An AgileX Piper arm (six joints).
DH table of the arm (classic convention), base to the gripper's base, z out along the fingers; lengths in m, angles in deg. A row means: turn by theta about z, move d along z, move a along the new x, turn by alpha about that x. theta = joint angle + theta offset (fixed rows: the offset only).
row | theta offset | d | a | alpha
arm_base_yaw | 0 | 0.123 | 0 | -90
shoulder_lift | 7.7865 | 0 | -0.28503 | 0
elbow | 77.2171 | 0 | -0.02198 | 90
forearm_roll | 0 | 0.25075 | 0 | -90
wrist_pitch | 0 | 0 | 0 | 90
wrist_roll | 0 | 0.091 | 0 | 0
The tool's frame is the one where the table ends.
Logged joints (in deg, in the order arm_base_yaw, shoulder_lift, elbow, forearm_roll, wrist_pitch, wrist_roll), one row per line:
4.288 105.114 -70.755 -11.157 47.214 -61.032
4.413 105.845 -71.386 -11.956 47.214 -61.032
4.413 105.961 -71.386 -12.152 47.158 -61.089
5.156 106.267 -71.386 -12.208 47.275 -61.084
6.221 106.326 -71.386 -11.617 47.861 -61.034
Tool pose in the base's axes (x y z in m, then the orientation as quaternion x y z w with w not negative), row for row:
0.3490 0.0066 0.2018 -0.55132 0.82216 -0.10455 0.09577
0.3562 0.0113 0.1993 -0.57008 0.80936 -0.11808 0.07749
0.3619 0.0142 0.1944 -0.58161 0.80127 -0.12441 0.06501
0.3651 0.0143 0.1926 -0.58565 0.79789 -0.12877 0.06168
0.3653 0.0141 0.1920 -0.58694 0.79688 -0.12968 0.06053
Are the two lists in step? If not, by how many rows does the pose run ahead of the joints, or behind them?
The pose runs 2 rows behind the joints: the pose in row i belongs to the joints in row i - 2.
